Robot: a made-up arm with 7 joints. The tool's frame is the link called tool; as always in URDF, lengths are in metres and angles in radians. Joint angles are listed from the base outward.
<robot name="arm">
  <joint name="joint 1" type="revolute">
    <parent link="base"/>
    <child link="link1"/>
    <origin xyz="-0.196 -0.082 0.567" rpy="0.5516 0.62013 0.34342"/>
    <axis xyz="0 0 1"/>
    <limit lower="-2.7" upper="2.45"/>
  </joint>
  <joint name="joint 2" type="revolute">
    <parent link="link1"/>
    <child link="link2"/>
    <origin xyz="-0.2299 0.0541 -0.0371" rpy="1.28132 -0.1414 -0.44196"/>
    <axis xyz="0 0 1"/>
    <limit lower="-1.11" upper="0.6"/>
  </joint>
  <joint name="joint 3" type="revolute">
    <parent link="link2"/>
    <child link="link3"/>
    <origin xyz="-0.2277 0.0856 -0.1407" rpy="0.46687 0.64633 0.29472"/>
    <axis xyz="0 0 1"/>
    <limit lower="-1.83" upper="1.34"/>
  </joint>
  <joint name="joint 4" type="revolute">
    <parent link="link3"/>
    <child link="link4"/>
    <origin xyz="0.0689 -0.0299 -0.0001" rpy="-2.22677 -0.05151 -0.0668"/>
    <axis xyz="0 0 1"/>
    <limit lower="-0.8" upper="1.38"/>
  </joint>
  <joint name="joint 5" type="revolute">
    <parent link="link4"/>
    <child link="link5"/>
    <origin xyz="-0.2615 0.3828 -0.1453" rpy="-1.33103 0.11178 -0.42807"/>
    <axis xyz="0 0 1"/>
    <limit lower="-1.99" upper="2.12"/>
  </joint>
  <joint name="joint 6" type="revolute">
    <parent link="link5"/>
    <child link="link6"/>
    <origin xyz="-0.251 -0.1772 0.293" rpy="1.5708 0 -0.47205"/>
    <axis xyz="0 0 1"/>
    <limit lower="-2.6" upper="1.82"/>
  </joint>
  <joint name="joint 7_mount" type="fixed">
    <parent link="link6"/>
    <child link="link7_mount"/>
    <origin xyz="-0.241 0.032 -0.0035"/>
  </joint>
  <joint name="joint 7" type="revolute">
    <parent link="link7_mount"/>
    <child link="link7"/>
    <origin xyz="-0.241 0.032 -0.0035" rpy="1.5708 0 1.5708"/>
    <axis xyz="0 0 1"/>
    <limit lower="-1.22" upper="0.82"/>
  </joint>
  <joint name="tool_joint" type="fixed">
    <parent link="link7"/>
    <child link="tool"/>
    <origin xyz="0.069 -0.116 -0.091" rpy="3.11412 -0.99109 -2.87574"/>
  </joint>
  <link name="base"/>
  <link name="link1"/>
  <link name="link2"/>
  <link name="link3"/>
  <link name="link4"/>
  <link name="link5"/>
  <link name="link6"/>
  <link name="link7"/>
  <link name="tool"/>
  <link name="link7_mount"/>
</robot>
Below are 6 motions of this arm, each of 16 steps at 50 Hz.
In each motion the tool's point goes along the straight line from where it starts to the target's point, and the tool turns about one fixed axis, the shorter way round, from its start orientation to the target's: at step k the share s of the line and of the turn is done. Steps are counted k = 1, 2, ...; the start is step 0. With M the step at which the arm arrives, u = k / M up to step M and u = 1 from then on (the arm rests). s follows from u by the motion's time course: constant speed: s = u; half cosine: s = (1 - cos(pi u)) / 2; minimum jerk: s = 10 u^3 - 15 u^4 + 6 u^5.
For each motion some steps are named. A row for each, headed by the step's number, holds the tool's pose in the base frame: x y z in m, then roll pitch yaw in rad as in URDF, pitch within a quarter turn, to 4 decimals.
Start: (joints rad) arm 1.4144 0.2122 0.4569 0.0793 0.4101 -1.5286 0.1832
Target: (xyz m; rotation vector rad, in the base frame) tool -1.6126 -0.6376 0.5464 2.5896 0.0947 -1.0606
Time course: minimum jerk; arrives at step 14
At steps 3, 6, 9, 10, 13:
3: -1.5957 -0.3254 0.9018 3.0306 1.1317 -0.2332
6: -1.6012 -0.4255 0.7878 2.9281 1.0113 -0.2013
9: -1.6081 -0.5549 0.6405 2.8092 0.8587 -0.1393
10: -1.6100 -0.5890 0.6017 2.7789 0.8193 -0.1203
13: -1.6125 -0.6365 0.5476 2.7369 0.7651 -0.0924

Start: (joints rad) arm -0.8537 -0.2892 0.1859 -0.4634 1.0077 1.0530 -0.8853
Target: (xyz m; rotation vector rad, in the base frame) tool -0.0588 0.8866 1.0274 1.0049 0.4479 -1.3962
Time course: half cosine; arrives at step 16
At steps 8, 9, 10, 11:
8: -0.1237 0.9277 0.9693 0.6306 0.7487 -1.1381
9: -0.1111 0.9197 0.9806 0.6143 0.7785 -1.1621
10: -0.0989 0.9120 0.9915 0.5972 0.8068 -1.1865
11: -0.0877 0.9049 1.0016 0.5801 0.8326 -1.2103

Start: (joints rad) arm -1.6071 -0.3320 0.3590 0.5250 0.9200 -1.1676 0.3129
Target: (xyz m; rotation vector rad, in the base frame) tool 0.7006 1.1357 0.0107 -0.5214 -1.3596 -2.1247
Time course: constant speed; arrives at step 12
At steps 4, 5, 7, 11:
4: 0.6855 1.1003 -0.0178 1.1702 -0.6713 -2.9236
5: 0.6874 1.1047 -0.0142 1.1531 -0.6670 -2.9118
7: 0.6912 1.1136 -0.0071 1.1192 -0.6578 -2.8885
11: 0.6987 1.1313 0.0071 1.0530 -0.6376 -2.8437

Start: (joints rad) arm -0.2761 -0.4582 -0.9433 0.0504 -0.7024 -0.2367 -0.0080
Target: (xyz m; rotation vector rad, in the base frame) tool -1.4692 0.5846 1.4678 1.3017 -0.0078 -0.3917
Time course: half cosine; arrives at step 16
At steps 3, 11, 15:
3: -1.1211 0.6215 1.8685 1.4031 0.6459 -0.6436
11: -1.3847 0.5936 1.5650 1.3264 0.3150 -0.3811
15: -1.4655 0.5850 1.4720 1.2870 0.2183 -0.3008

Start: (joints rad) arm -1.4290 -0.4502 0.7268 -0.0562 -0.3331 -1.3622 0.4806
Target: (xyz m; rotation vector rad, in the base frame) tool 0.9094 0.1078 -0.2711 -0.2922 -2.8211 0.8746
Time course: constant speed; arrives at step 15
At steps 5, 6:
5: 0.8465 0.4274 -0.3041 -2.8805 -0.2224 3.0669
6: 0.8528 0.3954 -0.3008 -2.8441 -0.2135 3.0484

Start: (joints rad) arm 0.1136 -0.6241 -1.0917 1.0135 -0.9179 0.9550 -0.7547
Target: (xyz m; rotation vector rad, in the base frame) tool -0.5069 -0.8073 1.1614 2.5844 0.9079 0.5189
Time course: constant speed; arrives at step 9
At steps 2, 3, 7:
2: -0.4142 -0.8292 1.1241 2.7392 -0.2008 0.8026
3: -0.4274 -0.8261 1.1294 2.7300 -0.2037 0.7920
7: -0.4804 -0.8136 1.1507 2.6933 -0.2165 0.7499

